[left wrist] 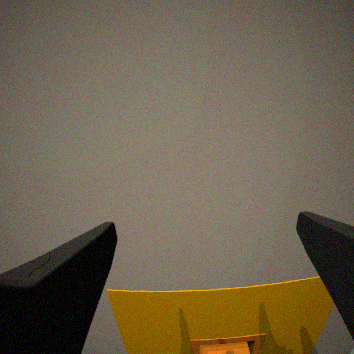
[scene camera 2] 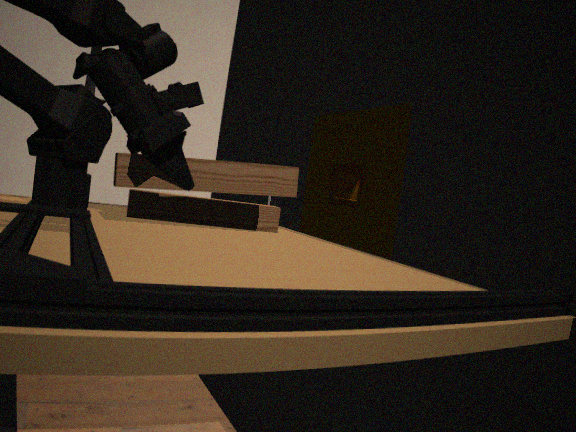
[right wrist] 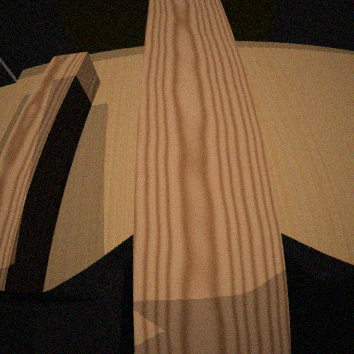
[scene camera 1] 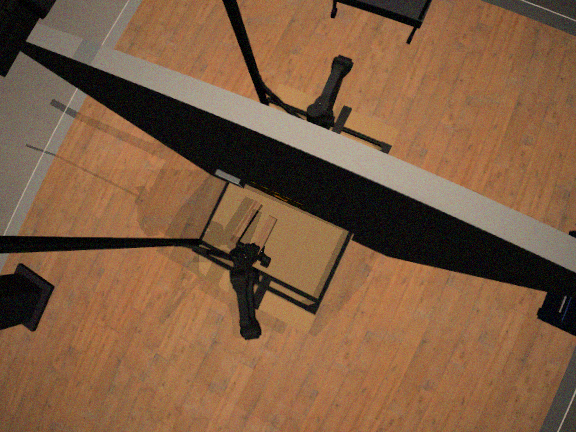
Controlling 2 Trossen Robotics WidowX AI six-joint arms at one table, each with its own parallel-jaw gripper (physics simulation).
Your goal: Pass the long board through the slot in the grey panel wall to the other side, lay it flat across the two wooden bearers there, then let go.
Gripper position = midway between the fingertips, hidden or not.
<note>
The left gripper [left wrist: 208,227] is open and holds nothing. Further things: the right gripper [scene camera 2: 187,187] and a grey panel wall [scene camera 1: 397,209].
The right gripper shows as well in the right wrist view [right wrist: 199,232]. The grey panel wall is seen too in the left wrist view [left wrist: 201,137] and in the right wrist view [right wrist: 38,38].
</note>
